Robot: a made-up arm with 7 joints. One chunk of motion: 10 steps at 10 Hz.
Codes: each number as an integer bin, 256 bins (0 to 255) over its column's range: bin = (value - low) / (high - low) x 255, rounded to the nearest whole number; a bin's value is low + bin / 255 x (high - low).
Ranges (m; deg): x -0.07..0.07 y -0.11..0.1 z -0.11..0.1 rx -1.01..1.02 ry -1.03..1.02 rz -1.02..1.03
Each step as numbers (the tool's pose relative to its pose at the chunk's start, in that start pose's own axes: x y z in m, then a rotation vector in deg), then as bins.
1 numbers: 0.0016 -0.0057 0.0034 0.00 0.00 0.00
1 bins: 130 127 138 127 128 127
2 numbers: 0.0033 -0.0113 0.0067 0.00 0.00 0.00
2 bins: 134 120 142 127 128 127
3 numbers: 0.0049 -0.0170 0.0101 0.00 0.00 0.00
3 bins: 136 113 146 127 128 127
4 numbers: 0.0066 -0.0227 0.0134 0.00 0.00 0.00
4 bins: 140 106 150 127 128 127
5 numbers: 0.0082 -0.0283 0.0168 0.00 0.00 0.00
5 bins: 142 99 154 127 128 127
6 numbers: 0.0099 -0.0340 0.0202 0.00 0.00 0.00
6 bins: 146 92 158 127 128 127
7 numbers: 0.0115 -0.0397 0.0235 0.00 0.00 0.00
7 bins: 148 85 162 127 128 127
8 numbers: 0.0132 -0.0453 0.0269 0.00 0.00 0.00
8 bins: 152 79 166 127 128 127
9 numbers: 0.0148 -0.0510 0.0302 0.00 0.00 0.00
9 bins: 154 72 170 127 128 127
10 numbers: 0.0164 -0.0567 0.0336 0.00 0.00 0.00
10 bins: 157 65 174 127 128 127
